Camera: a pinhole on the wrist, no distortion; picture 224 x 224 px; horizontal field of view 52.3 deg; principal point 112.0 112.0 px. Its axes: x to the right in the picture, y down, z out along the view. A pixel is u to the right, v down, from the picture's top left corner.
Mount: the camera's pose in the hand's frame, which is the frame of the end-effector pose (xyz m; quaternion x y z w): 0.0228 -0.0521 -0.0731 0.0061 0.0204 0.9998 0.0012
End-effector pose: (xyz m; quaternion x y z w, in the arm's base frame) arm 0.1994 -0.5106 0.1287 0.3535 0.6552 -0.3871 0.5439
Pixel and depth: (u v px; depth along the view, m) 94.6 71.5 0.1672
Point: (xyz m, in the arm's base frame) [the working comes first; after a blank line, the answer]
In the camera's frame: -0.0128 -0.0297 0.1672

0.2202 -0.5986 0.0834
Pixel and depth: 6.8 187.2 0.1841
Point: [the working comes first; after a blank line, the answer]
In the camera's frame: -0.0849 0.0607 0.1841

0.1380 -0.6536 0.0211
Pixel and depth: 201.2 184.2 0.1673
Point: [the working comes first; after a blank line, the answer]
In the camera's frame: 0.0654 0.0530 0.1673

0.1618 -0.6430 0.1703
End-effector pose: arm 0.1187 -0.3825 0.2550 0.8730 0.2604 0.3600 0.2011
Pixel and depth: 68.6 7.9 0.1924
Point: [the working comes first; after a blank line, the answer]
In the camera's frame: -0.0366 -0.0878 0.1924

0.2540 -0.3982 0.2349
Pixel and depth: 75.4 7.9 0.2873
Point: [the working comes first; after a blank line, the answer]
In the camera's frame: -0.0461 -0.1311 0.2873

0.3433 -0.4439 0.2045
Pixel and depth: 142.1 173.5 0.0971
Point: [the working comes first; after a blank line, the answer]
In the camera's frame: 0.0128 0.0262 0.0971

0.1209 -0.3218 0.2042
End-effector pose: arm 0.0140 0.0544 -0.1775 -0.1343 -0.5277 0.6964 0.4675
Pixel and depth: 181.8 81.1 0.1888
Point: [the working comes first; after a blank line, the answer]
In the camera's frame: 0.0578 -0.0256 0.1888

-0.0377 -0.0415 -0.1245
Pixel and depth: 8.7 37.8 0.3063
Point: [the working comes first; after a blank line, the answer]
In the camera's frame: -0.1387 -0.0996 0.3063

-0.2581 0.0468 -0.0856
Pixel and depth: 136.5 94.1 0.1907
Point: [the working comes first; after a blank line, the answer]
In the camera's frame: 0.0205 -0.0150 0.1907

-0.0532 -0.0130 -0.1032
